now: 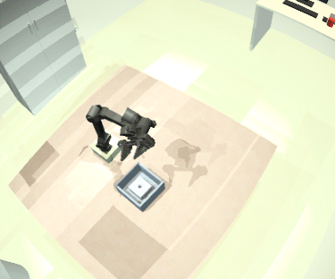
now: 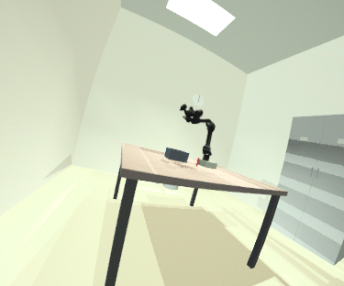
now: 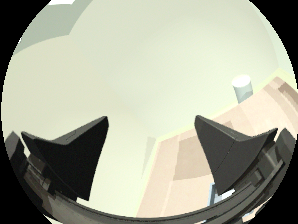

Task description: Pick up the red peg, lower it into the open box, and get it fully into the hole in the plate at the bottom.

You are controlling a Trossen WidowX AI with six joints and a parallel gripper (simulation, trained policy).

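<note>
My gripper tip is 44 cm above the red peg, 24 cm to the right of it and 17 cm past it. The rest, counted from my gripper tip: grey-blue box 45 cm below, 5 cm to the left, 4 cm behind.
</note>
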